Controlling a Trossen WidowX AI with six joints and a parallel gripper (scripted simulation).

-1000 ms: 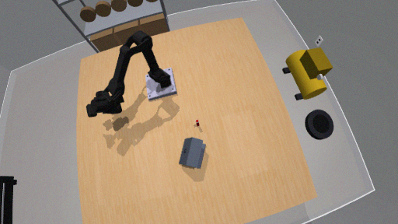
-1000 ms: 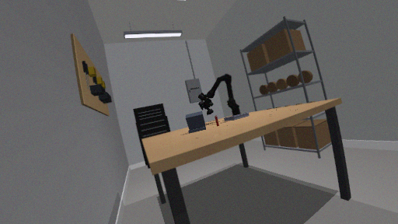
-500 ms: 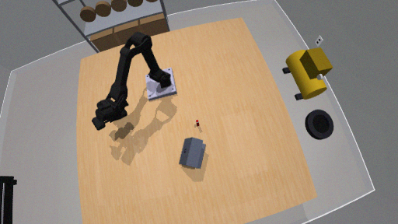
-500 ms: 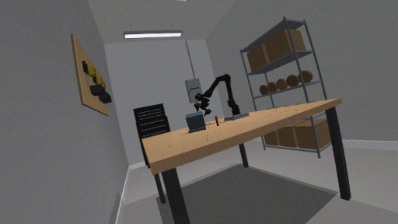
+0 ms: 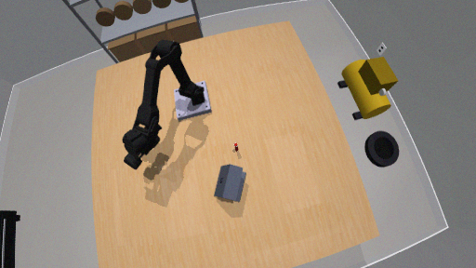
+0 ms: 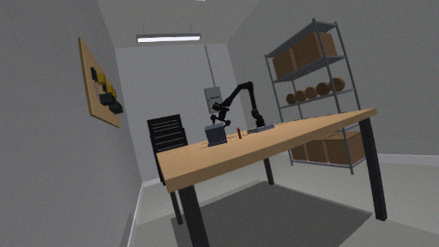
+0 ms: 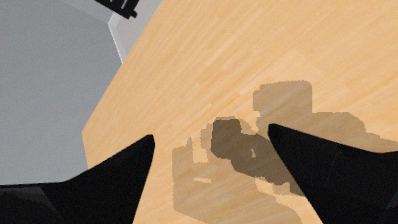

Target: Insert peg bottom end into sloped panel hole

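Now: gripper tip 42 cm to the right of the red peg, 6 cm above it and 4 cm short of it. From my gripper tip the other things lie so: grey sloped panel (35 cm to the left, 18 cm ahead, 3 cm below).
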